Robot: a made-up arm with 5 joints.
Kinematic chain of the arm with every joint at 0, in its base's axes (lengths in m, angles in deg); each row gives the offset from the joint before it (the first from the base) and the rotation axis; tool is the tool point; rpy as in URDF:
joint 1: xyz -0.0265 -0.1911 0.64 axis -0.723 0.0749 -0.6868
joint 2: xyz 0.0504 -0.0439 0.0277 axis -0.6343 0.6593 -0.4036
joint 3: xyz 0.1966 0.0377 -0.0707 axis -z
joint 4: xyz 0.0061 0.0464 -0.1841 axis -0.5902 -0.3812 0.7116
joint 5: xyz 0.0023 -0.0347 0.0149 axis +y
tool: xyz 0.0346 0.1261 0.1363 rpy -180 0 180
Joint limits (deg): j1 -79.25..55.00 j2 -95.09..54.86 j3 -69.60..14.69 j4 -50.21..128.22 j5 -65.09..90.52
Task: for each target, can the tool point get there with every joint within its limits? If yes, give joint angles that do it. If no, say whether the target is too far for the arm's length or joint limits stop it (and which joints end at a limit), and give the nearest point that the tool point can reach.
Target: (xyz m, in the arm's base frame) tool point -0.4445 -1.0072 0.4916
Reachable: no: too far | nearest point -0.1829 -0.6601 0.5779 | short by 0.443 m
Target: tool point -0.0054 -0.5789 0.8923
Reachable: no: joint limits stop it (at a limit: joint 1, joint 2, joint 3) | nearest point -0.0063 -0.4033 0.9368 | short by 0.181 m
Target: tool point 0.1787 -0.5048 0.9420
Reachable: no: joint limits stop it (at a limit: joint 1, joint 2, joint 3) | nearest point 0.0924 -0.3770 0.9596 | short by 0.155 m
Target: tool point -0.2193 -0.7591 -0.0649
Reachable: no: too far | nearest point -0.1154 -0.4905 0.2817 | short by 0.451 m
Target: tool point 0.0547 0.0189 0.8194
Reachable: yes | joints 10.39 -75.35 -16.48 18.39 8.88
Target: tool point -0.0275 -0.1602 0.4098
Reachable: yes | joints -14.02 19.39 -33.56 87.16 1.63
